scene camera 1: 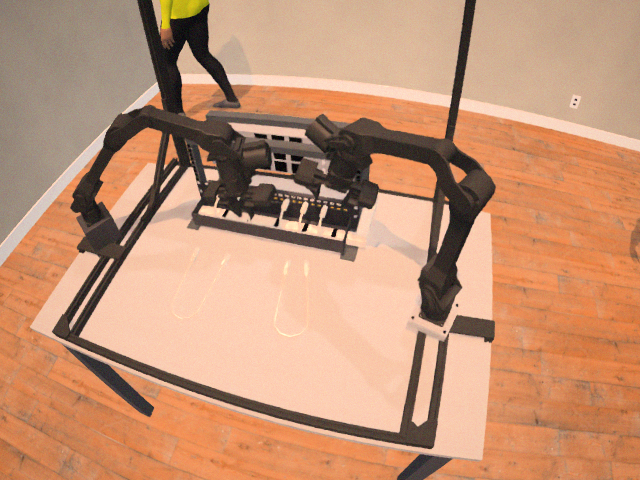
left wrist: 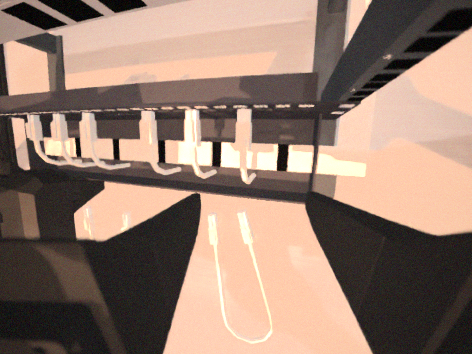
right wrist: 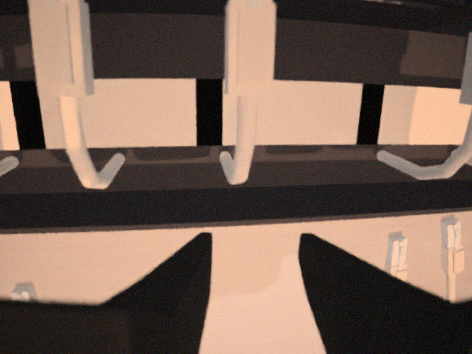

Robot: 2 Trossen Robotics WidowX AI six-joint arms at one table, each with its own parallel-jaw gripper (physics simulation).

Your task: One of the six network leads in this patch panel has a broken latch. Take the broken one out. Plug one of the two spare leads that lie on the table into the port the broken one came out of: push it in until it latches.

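Seen in the pictures: left gripper, between the fingertips: (scene camera 1: 329,201) (left wrist: 253,200); right gripper, between the fingertips: (scene camera 1: 246,216) (left wrist: 95,183) (right wrist: 255,244); left arm's base, origin of its link: (scene camera 1: 435,311); right arm's base, origin of its link: (scene camera 1: 93,216).
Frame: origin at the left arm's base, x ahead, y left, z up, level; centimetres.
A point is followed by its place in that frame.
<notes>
The dark patch panel (left wrist: 280,87) {x 35.2, y -15.5, z 5.1 cm} holds six pale plugs with short curled cables; which latch is broken cannot be told. My left gripper (scene camera 1: 336,184) (left wrist: 253,200) {x 33.5, y -7.9, z 12.1 cm} is open and empty in front of the panel's right part, below the plugs in its wrist view. My right gripper (scene camera 1: 237,203) (right wrist: 255,244) {x 53.8, y 0.6, z 4.2 cm} is partly open and empty, its tips below a seated plug (right wrist: 250,50) {x 56.1, y -5.4, z 5.0 cm}; another seated plug (right wrist: 60,50) {x 60.9, y -4.0, z 5.0 cm} is left of it. The right spare lead (scene camera 1: 308,304) {x 28.3, y 10.7, z -4.0 cm} (left wrist: 213,230) {x 39.0, y 4.1, z -3.6 cm} (right wrist: 452,240) {x 35.4, y 1.1, z -3.8 cm} lies U-shaped on the table. The left spare lead (scene camera 1: 225,259) {x 54.8, y 10.7, z -3.5 cm} (left wrist: 88,220) {x 63.4, y 13.9, z -3.6 cm} (right wrist: 24,293) {x 64.4, y 11.6, z -3.8 cm} is partly hidden in both wrist views.
A grey rack (scene camera 1: 258,120) {x 62.4, y -18.6, z 21.2 cm} (left wrist: 330,45) {x 32.6, y -23.7, z -4.1 cm} stands around the panel at the back of the table (scene camera 1: 232,356) {x 35.5, y 32.0, z -4.5 cm}. A dark bar (scene camera 1: 268,232) {x 48.1, y -0.7, z 0.1 cm} (right wrist: 125,207) {x 58.8, y 2.2, z 0.0 cm} runs in front of the plugs. Dark beams (scene camera 1: 232,395) {x 28.7, y 40.3, z -2.5 cm} edge the table. A person (scene camera 1: 188,36) is beyond the table.
</notes>
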